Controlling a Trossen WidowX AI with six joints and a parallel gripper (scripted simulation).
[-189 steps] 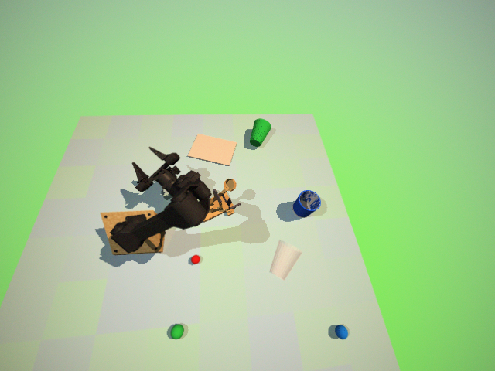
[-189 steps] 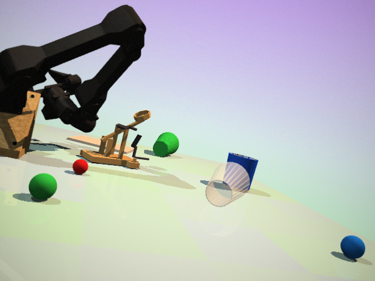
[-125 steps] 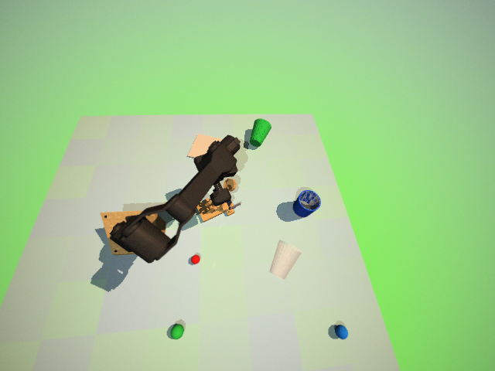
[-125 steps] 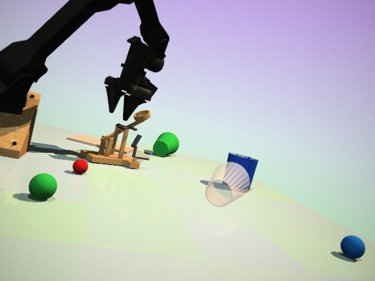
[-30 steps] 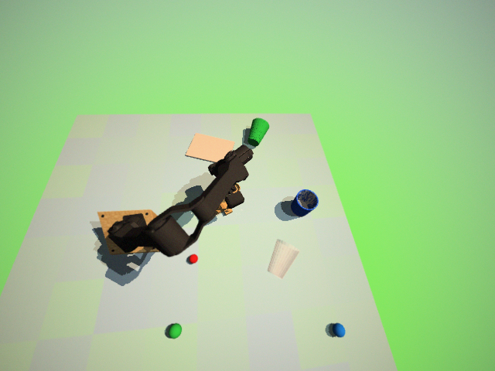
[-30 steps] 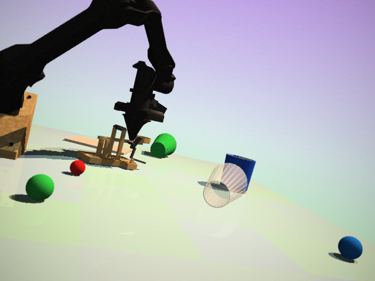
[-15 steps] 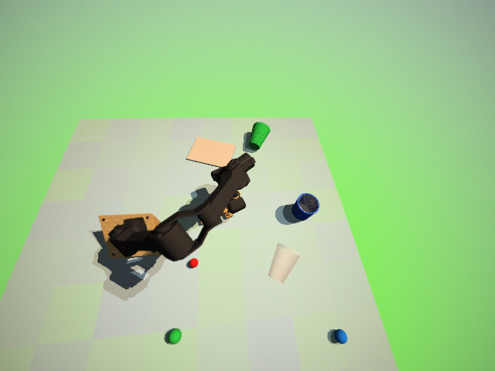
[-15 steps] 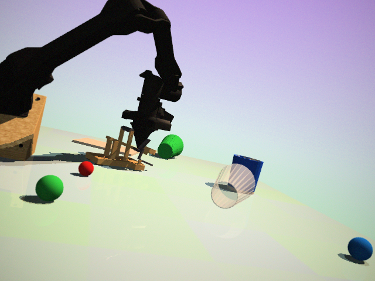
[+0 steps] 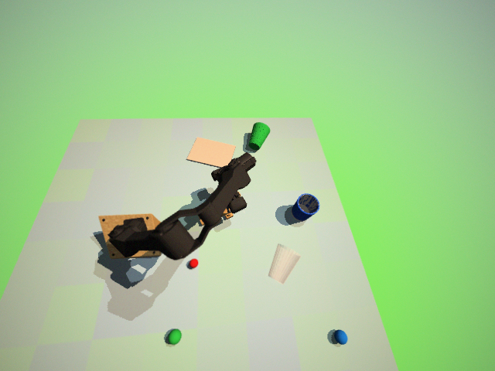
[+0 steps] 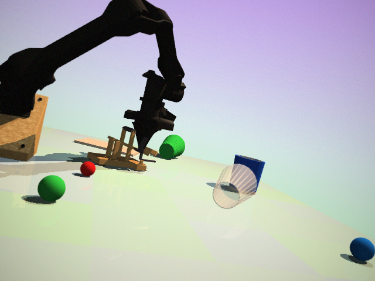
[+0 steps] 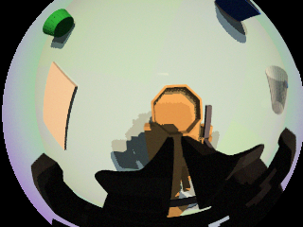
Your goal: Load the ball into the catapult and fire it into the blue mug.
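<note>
The catapult frame is 5 cm behind my gripper tip, 3 cm above it and 2 cm to the right of it. Also, from my gripper tip: tan board (28 cm to the left, 6 cm behind, 5 cm below); wooden catapult (3 cm behind, 2 cm to the right); red ball (23 cm to the right, 15 cm behind, 4 cm below).
</note>
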